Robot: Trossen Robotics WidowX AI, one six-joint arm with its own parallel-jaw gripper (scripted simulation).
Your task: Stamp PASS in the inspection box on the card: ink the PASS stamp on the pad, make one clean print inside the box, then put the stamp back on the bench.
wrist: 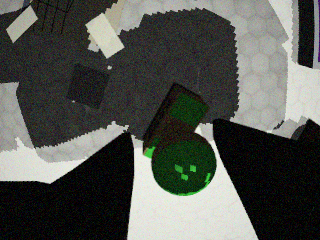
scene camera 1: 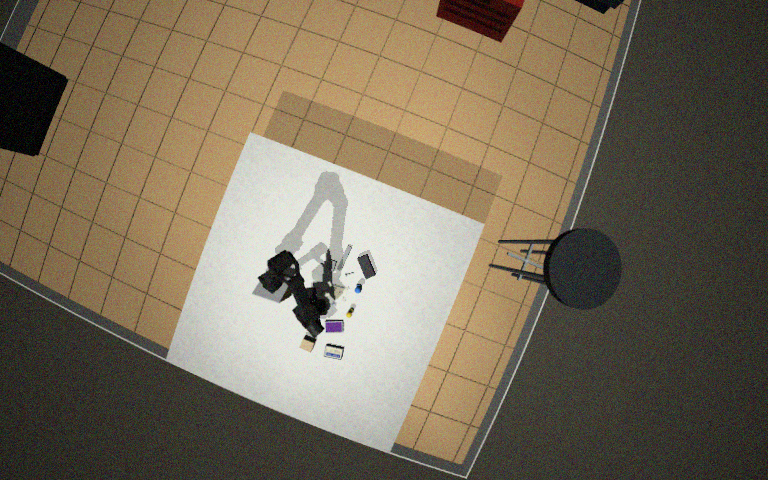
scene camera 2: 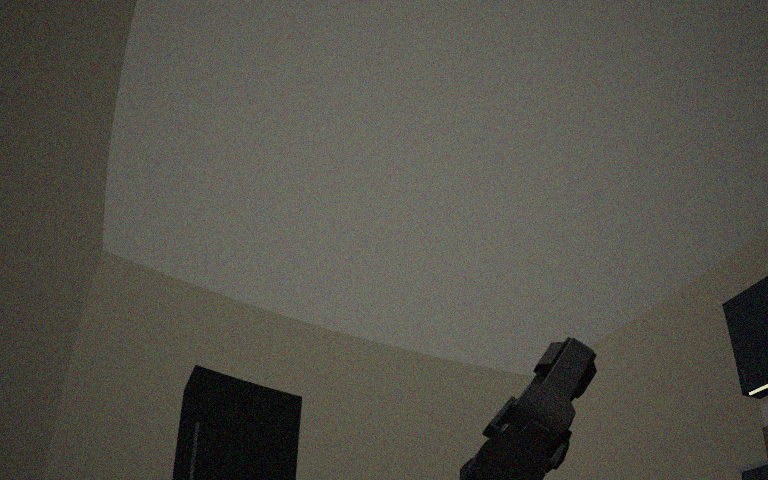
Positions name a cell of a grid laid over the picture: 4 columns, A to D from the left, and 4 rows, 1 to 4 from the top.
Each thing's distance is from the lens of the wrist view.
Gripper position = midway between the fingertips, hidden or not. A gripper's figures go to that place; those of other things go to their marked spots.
my gripper (wrist: C3): 0.10 m
PASS stamp (wrist: C3): 0.07 m
